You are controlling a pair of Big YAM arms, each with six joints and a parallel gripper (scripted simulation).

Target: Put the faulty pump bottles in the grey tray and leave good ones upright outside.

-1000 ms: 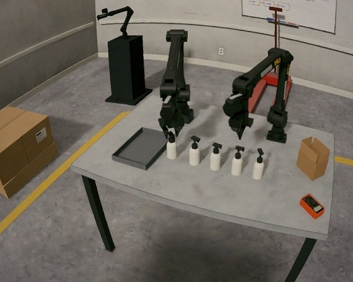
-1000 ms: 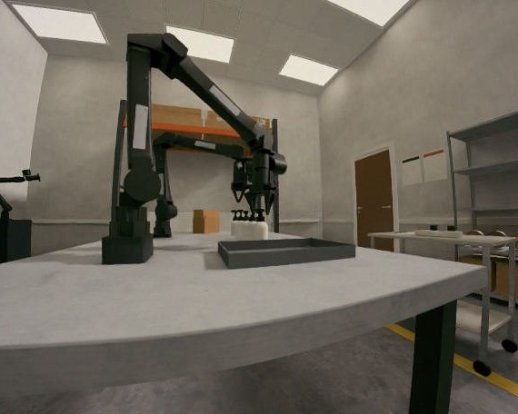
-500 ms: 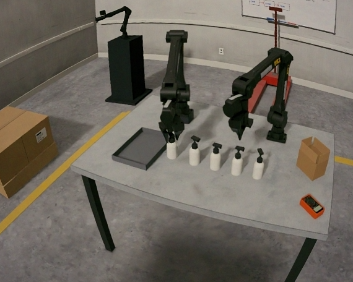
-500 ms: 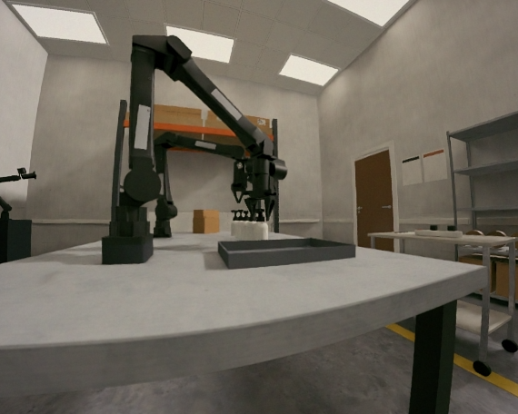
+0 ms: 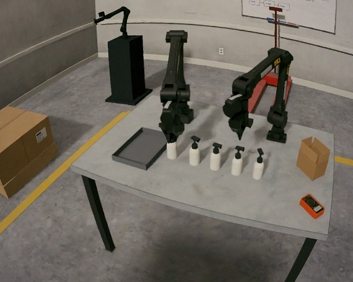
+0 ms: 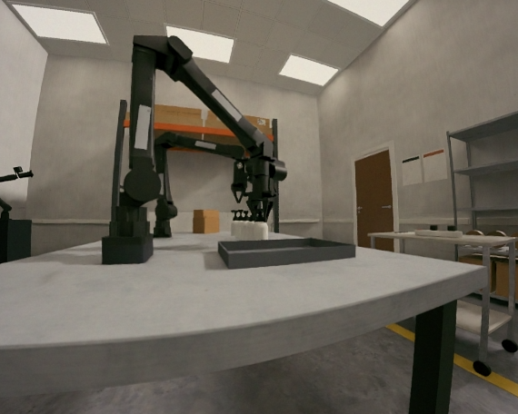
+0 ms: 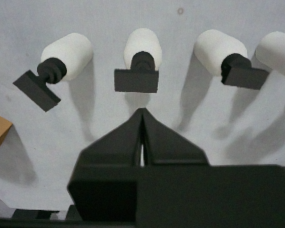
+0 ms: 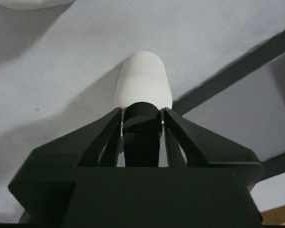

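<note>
Right now the grey tray is 160 mm to the right of my right hand and 80 mm below it. From my right hand the other things lie so: orange multimeter (180 mm ahead, 750 mm to the left, 70 mm below).
</note>
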